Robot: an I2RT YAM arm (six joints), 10 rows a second.
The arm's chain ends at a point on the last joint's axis. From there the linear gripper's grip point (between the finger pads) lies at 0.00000 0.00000 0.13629 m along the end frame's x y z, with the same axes.
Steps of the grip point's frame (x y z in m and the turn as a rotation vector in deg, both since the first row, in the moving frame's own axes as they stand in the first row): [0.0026 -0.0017 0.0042 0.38 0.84 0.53]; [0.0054 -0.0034 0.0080 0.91 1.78 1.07]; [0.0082 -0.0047 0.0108 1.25 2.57 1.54]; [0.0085 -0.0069 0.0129 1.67 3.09 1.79]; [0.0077 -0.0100 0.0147 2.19 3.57 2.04]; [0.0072 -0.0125 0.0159 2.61 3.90 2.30]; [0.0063 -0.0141 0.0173 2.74 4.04 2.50]
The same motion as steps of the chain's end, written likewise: [0.0006 -0.0008 0.0042 0.38 0.84 0.53]; [0.0011 -0.0013 0.0081 0.91 1.78 1.07]; [0.0021 -0.0018 0.0110 1.25 2.57 1.54]; [0.0011 -0.0030 0.0132 1.67 3.09 1.79]; [-0.0009 -0.0049 0.0151 2.19 3.57 2.04]; [-0.0022 -0.0065 0.0164 2.61 3.90 2.30]; [-0.0034 -0.0078 0.0178 2.74 4.04 2.50]
